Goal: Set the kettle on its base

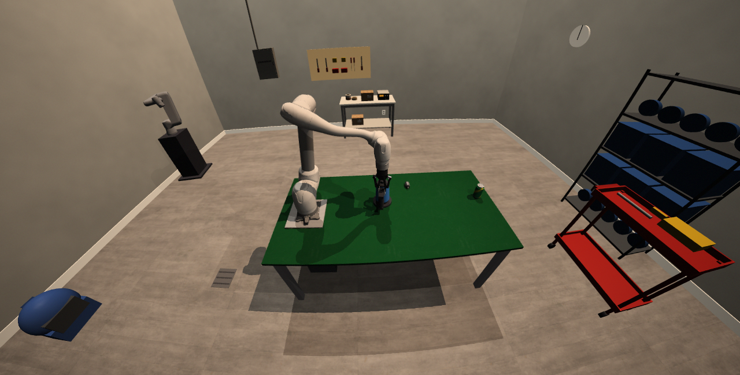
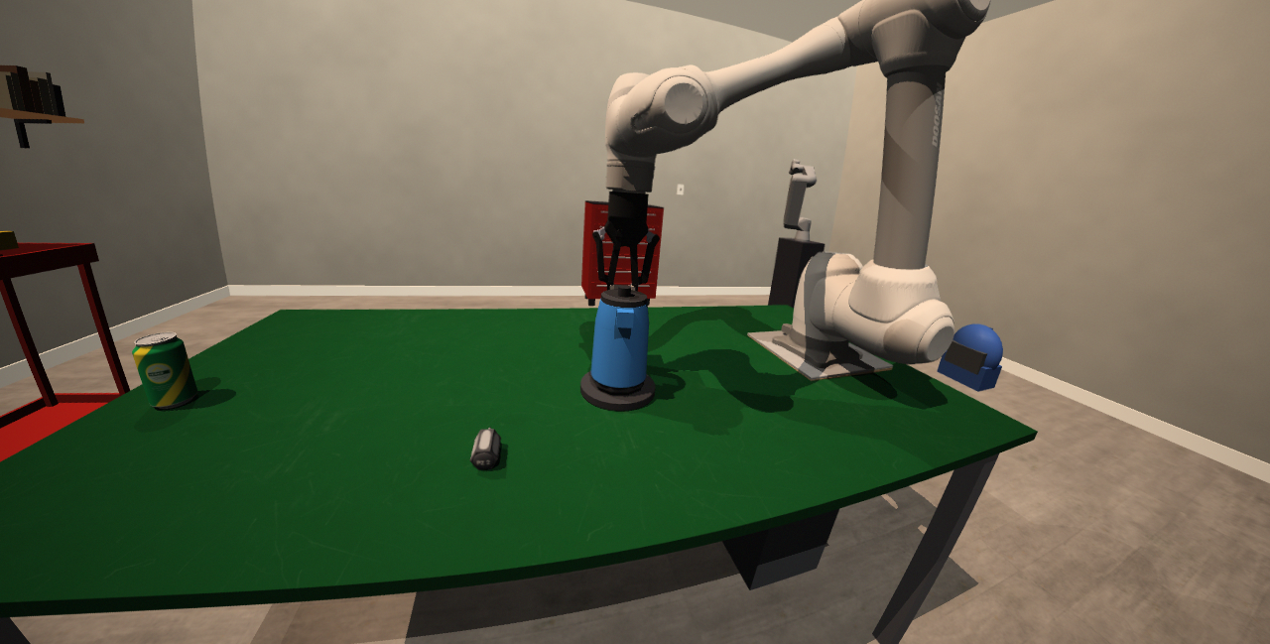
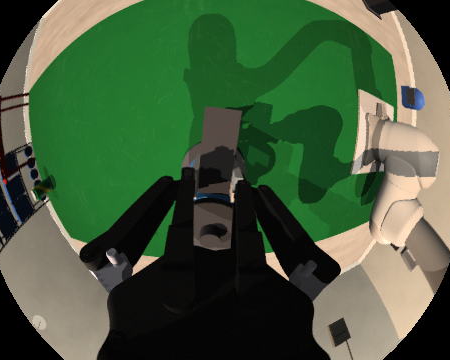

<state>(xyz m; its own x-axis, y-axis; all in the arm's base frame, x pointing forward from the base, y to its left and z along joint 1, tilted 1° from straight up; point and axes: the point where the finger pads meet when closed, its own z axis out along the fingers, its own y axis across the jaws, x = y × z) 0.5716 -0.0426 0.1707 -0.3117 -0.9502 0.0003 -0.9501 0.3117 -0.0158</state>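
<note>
My hand is 10 mm short of the blue kettle, 30 mm to the right of it and 50 mm above it. The rest, counted from my hand: yellow can (820 mm ahead, 60 mm to the right, 110 mm below); dark round base (20 mm ahead, 60 mm to the left, 160 mm below).
</note>
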